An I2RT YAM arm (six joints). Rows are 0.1 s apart.
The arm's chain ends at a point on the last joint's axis. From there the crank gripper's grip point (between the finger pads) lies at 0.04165 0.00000 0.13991 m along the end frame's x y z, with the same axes.
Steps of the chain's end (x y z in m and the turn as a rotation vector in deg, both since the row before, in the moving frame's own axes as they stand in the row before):
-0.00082, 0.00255, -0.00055, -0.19, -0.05, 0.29
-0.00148, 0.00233, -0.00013, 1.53, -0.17, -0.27
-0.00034, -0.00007, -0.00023, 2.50, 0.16, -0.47
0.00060, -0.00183, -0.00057, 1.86, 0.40, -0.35
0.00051, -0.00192, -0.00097, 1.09, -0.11, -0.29
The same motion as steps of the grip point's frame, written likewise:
-0.00094, 0.00322, -0.00051, -0.19, -0.05, 0.29
-0.00190, -0.00160, -0.00006, 1.53, -0.17, -0.27
0.00002, -0.00651, -0.00049, 2.50, 0.16, -0.47
0.00156, -0.00662, -0.00094, 1.86, 0.40, -0.35
0.00023, -0.00479, -0.00092, 1.09, -0.11, -0.29

